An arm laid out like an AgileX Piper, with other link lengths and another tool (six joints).
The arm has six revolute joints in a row. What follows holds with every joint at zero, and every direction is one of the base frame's.
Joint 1 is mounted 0.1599 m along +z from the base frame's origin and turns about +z.
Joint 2 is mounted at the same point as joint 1 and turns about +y.
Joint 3 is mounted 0.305 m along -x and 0.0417 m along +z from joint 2 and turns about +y.
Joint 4 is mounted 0.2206 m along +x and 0.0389 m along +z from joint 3 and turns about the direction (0.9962, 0, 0.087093).
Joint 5 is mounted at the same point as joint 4 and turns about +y.
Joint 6 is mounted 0.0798 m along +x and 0.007 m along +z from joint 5 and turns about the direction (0.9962, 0, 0.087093).
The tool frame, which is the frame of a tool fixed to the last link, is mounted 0.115 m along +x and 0.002 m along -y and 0.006 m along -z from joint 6; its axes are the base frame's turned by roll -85.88, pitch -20.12 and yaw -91.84 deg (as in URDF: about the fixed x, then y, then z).
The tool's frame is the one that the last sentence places.
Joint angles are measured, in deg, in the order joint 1, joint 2, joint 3, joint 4, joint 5, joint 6. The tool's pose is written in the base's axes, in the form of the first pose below.
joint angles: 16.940 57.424 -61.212 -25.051 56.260 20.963
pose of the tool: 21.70 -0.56 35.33 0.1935 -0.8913 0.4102 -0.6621 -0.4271 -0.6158
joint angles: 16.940 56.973 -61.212 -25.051 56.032 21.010
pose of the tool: 21.61 -0.57 35.54 0.1899 -0.8926 0.4090 -0.6547 -0.4256 -0.6247
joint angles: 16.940 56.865 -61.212 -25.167 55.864 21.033
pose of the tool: 21.62 -0.58 35.62 0.1884 -0.8922 0.4104 -0.6513 -0.4263 -0.6278
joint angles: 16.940 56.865 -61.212 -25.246 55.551 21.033
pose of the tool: 21.70 -0.56 35.69 0.1881 -0.8918 0.4116 -0.6471 -0.4278 -0.6311
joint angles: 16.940 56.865 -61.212 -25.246 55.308 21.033
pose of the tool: 21.76 -0.52 35.74 0.1881 -0.8918 0.4115 -0.6439 -0.4284 -0.6339
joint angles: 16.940 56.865 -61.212 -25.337 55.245 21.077
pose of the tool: 21.78 -0.53 35.77 0.1872 -0.8915 0.4124 -0.6431 -0.4286 -0.6346
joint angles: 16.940 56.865 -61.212 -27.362 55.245 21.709
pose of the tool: 21.89 -1.05 36.01 0.1709 -0.8832 0.4367 -0.6411 -0.4363 -0.6314
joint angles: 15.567 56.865 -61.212 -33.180 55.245 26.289
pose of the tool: 22.14 -2.93 36.78 0.0721 -0.8781 0.4729 -0.6499 -0.4011 -0.6456
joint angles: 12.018 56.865 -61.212 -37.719 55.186 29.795
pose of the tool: 22.06 -5.30 37.48 -0.0414 -0.8657 0.4988 -0.6659 -0.3482 -0.6598
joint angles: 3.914 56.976 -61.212 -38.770 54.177 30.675
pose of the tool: 21.39 -8.46 37.80 -0.1736 -0.8471 0.5023 -0.6950 -0.2560 -0.6719
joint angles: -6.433 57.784 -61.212 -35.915 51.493 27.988
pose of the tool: 20.67 -11.38 37.56 -0.2744 -0.8263 0.4918 -0.7196 -0.1628 -0.6750
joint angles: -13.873 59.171 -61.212 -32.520 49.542 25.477
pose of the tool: 20.27 -13.30 36.93 -0.3342 -0.8153 0.4728 -0.7365 -0.0871 -0.6708
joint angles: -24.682 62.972 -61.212 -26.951 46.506 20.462
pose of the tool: 19.99 -16.38 35.29 -0.3990 -0.7992 0.4496 -0.7659 0.0208 -0.6427
